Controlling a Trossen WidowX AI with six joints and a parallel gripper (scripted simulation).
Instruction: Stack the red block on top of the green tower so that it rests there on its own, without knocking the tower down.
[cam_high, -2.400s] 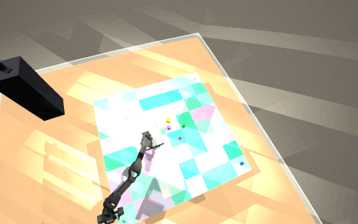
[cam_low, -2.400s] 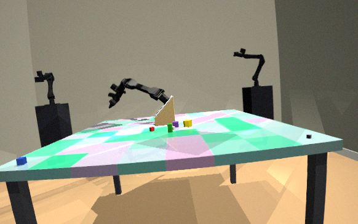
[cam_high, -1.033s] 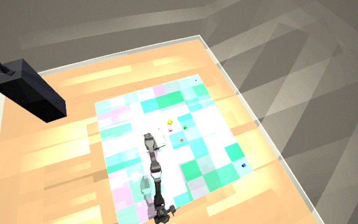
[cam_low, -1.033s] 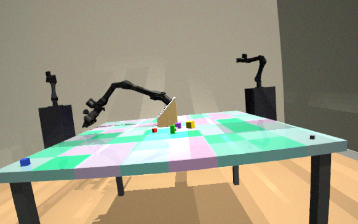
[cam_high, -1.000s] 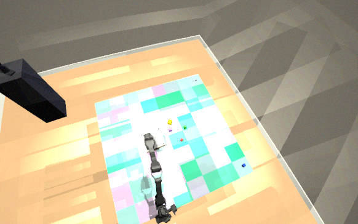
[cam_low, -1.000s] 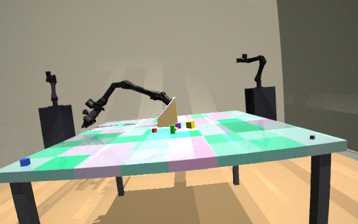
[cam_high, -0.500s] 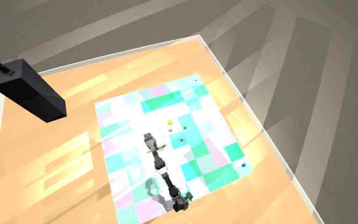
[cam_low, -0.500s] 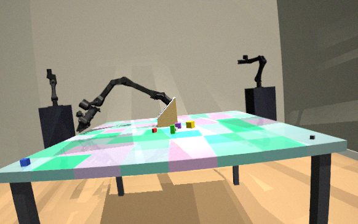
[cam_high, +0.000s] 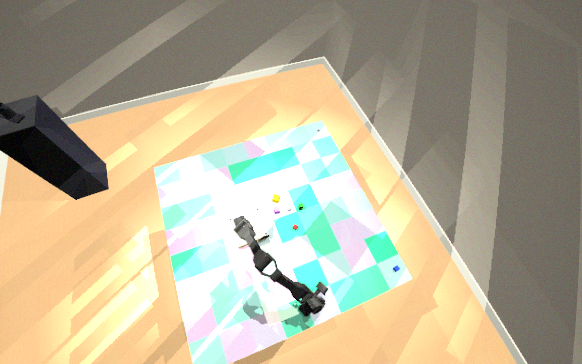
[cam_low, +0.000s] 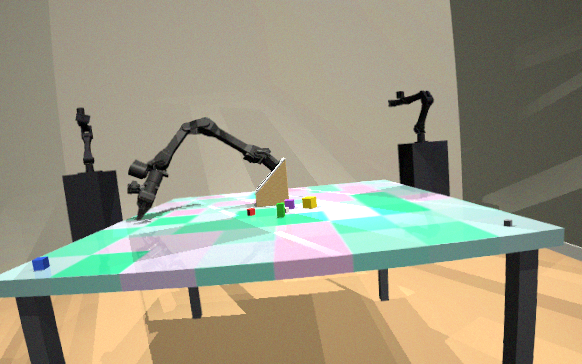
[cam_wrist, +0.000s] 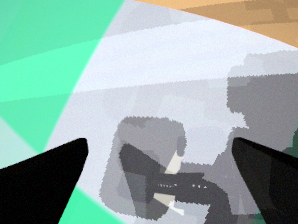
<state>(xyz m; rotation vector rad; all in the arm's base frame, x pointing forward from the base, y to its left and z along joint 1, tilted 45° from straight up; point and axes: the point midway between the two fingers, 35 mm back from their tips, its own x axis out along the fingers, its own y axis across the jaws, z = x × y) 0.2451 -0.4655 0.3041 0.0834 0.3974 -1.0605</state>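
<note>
Now: gripper tip 5 cm short of the red block and 45 cm to the right of it. From my gripper tip the other things lie so: blue block 51 cm ahead, 2 cm to the right; purple block 2 cm behind, 60 cm to the left; white block 6 cm ahead, 58 cm to the left, 1 cm below.
</note>
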